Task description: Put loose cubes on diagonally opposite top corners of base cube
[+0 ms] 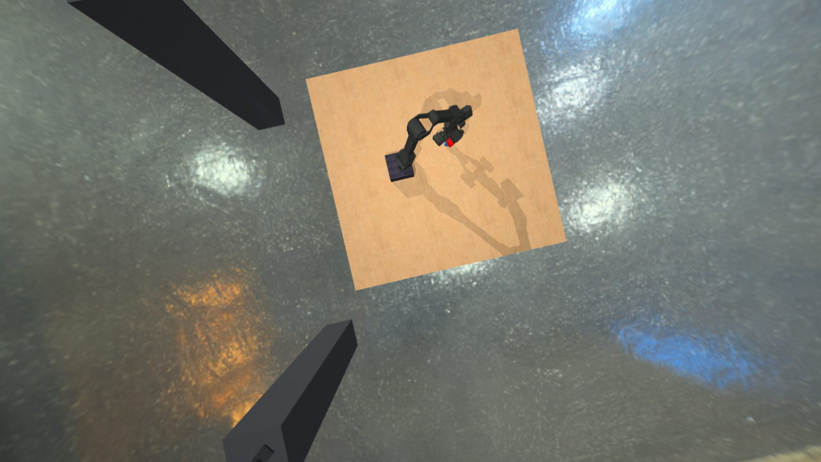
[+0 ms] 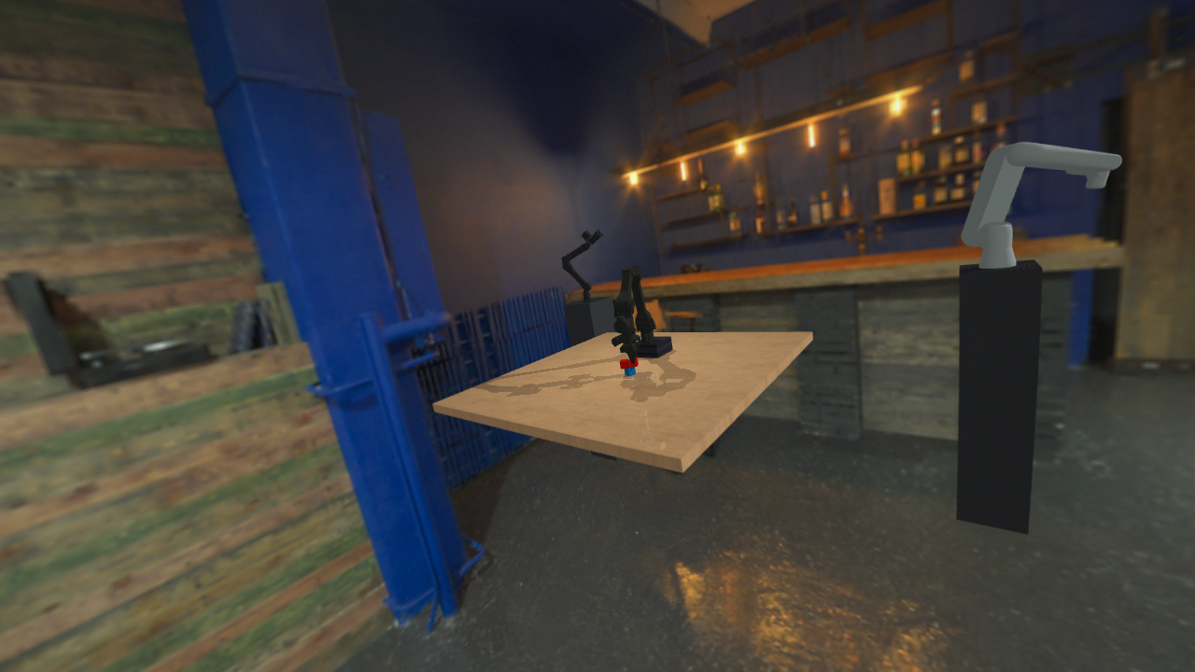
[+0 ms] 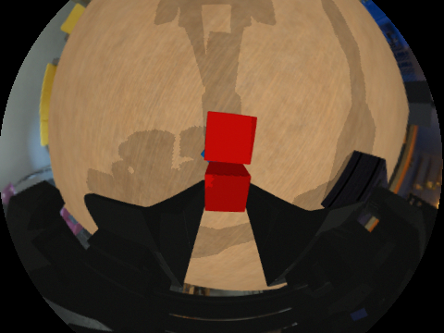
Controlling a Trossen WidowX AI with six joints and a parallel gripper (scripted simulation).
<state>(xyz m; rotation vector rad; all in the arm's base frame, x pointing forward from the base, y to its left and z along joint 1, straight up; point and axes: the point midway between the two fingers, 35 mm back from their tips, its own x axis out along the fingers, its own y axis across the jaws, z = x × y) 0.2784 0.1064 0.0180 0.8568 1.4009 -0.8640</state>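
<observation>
Now: the blue base cube 4 cm below my gripper tip, 2 cm to the right of it and 1 cm ahead of it.
</observation>
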